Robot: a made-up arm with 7 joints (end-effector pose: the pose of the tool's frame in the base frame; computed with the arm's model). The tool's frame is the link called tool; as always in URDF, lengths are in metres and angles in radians.
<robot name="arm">
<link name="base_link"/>
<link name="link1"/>
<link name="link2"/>
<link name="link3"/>
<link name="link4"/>
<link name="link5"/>
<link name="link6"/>
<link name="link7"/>
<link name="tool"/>
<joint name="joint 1" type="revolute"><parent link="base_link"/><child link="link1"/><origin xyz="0 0 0.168" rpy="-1.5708 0 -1.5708"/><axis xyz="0 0 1"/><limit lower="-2.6" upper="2.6"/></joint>
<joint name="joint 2" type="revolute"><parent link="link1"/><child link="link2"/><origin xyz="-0.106 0.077 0.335" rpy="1.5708 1.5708 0"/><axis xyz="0 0 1"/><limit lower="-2.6" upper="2.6"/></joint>
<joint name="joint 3" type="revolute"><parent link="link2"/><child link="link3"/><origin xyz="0.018 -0.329 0.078" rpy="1.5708 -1.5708 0"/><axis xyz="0 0 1"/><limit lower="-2.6" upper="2.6"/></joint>
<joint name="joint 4" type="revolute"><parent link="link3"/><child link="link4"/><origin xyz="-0.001 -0.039 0.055" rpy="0 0 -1.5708"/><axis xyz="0 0 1"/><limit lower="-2.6" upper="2.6"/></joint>
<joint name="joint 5" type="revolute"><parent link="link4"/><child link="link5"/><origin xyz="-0.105 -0.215 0.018" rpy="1.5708 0 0"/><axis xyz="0 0 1"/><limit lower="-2.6" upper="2.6"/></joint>
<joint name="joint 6" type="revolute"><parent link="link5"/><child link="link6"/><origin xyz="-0.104 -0.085 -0.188" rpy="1.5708 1.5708 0"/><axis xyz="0 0 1"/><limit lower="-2.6" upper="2.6"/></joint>
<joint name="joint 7" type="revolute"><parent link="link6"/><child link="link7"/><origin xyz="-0.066 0.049 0.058" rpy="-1.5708 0 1.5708"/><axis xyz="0 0 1"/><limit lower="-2.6" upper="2.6"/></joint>
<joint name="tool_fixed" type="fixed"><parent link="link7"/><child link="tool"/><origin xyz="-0.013 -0.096 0.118" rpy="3.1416 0 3.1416"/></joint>
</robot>
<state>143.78 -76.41 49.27 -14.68 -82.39 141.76 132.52</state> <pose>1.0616 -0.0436 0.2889 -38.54 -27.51 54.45</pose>
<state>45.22 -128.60 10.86 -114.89 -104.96 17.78 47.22</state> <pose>0.6725 -0.4580 0.2130 -56.49 -9.15 -31.26</pose>
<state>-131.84 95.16 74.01 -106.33 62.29 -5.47 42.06</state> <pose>0.0238 -0.1846 0.2386 -102.69 -11.10 -5.08</pose>
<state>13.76 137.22 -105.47 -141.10 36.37 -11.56 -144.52</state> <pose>0.2983 -0.2696 0.0338 111.58 -4.70 -146.98</pose>
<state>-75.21 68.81 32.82 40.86 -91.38 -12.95 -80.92</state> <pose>-0.2137 -0.2388 -0.0139 164.90 -28.45 105.44</pose>
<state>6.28 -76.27 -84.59 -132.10 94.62 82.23 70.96</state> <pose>0.4688 0.1698 0.3604 -97.71 -11.76 -74.78</pose>
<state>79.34 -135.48 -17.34 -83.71 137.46 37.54 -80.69</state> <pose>0.4856 0.1180 -0.0775 -51.77 -54.39 -136.65</pose>
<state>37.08 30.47 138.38 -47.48 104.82 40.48 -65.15</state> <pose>0.1259 0.0753 0.4208 -40.04 57.10 23.35</pose>
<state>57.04 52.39 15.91 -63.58 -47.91 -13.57 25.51</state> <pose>0.3117 0.1787 0.5970 56.11 -79.53 2.48</pose>
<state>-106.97 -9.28 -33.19 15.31 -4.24 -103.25 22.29</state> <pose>0.3459 -0.0007 -0.1119 -85.29 -40.86 -87.19</pose>
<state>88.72 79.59 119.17 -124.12 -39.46 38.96 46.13</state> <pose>0.0880 0.1840 0.6892 168.17 -52.39 -53.72</pose>
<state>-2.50 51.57 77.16 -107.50 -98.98 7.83 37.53</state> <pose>0.1935 0.6834 0.1487 -21.95 -17.40 118.77</pose>
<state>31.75 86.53 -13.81 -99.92 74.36 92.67 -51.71</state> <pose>0.2564 0.0451 0.1742 94.82 4.45 -107.00</pose>
